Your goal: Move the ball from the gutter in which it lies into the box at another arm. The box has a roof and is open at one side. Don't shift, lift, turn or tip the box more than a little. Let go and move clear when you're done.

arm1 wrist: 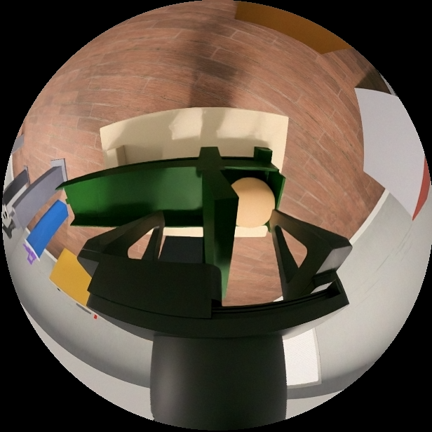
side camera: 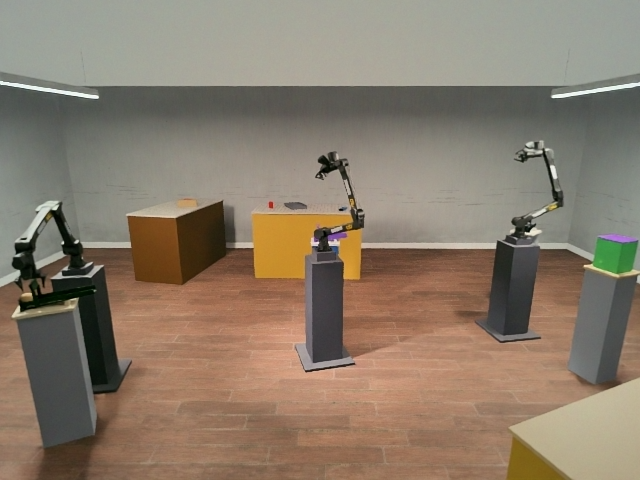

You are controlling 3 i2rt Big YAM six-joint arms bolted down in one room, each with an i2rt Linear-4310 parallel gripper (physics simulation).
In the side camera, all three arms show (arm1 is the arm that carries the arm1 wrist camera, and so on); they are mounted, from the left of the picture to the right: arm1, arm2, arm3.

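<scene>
The pale orange ball (arm1 wrist: 254, 202) (side camera: 25, 297) lies at one end of the dark green gutter (arm1 wrist: 135, 192) (side camera: 77, 293), right of its upright green handle (arm1 wrist: 220, 225) in the wrist view. The gutter rests on a cream-topped grey pedestal (side camera: 56, 377). Arm1's gripper (arm1 wrist: 218, 214) (side camera: 29, 285) is open, pointing down over the gutter, its fingers apart on either side of the handle. A green box with a purple roof (side camera: 615, 254) stands at the far right near arm3; its open side does not show. Arm2's gripper (side camera: 319, 176) and arm3's gripper (side camera: 519, 157) are raised; their fingers are too small to read.
A blue stand (arm1 wrist: 47, 230) with a white top and a purple object stands behind arm2. A brown cabinet (side camera: 155, 248) and a yellow cabinet (side camera: 281, 245) with small items stand at the back. A cream-topped table (side camera: 584, 428) fills the front right corner.
</scene>
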